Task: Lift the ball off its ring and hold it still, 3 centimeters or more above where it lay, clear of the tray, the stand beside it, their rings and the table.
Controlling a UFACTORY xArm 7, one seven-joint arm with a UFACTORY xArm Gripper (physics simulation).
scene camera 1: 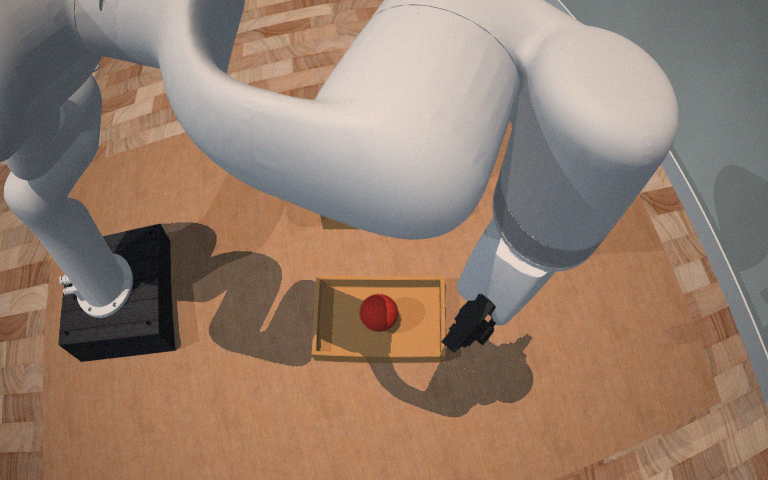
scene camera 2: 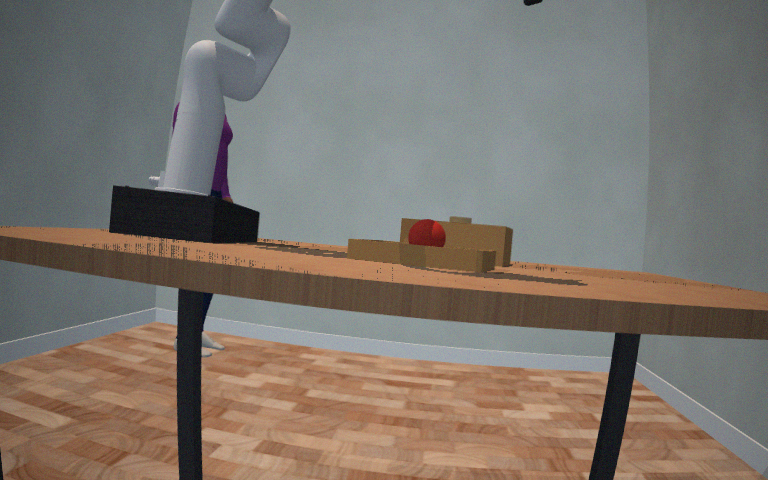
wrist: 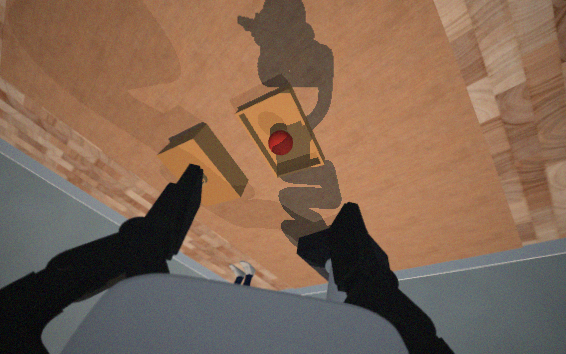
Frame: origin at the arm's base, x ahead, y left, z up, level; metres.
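Where they show: gripper, fingertip midpoint: (wrist: 271, 201); arm's base, link origin: (scene camera 1: 104, 286) (scene camera 2: 185, 198).
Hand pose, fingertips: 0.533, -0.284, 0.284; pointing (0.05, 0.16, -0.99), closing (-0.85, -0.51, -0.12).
Things, the pixels of their top centre, and the offset from my fingertips, as dx, dy, dz. "pt": a spot on its surface instead. Level surfaces: height alone.
- red ball, top centre: (scene camera 1: 378, 304) (scene camera 2: 428, 219) (wrist: 278, 149) -0.080, +0.153, -0.292
- shallow ochre tray, top centre: (scene camera 1: 379, 315) (scene camera 2: 426, 245) (wrist: 281, 140) -0.080, +0.153, -0.330
- stand's ring, surface spot: (scene camera 2: 460, 219) pt -0.020, +0.354, -0.281
- table, surface height: dz -0.358
A red ball (scene camera 1: 378, 312) (scene camera 2: 427, 233) (wrist: 280, 142) rests near the middle of a shallow ochre tray (scene camera 1: 351, 357) (scene camera 2: 368, 250) (wrist: 300, 164). The ring under the ball is hidden. A taller box-shaped stand (scene camera 2: 487, 243) (wrist: 220, 160) is beside the tray; in the first scene view the arm covers most of it. The stand's ring (scene camera 2: 460, 219) shows on its top and is largely hidden by a finger in the wrist view. My gripper (scene camera 1: 453, 341) (wrist: 271, 201) is open and empty, high above the table and off to the side of the ball.
The arm's black base block (scene camera 1: 164, 283) (scene camera 2: 164, 212) stands on the table (scene camera 1: 226, 418) (scene camera 2: 305, 271) beyond one end of the tray. The arm's large links hang over the stand. A person in purple (scene camera 2: 224, 164) stands behind the table, partly hidden by the arm.
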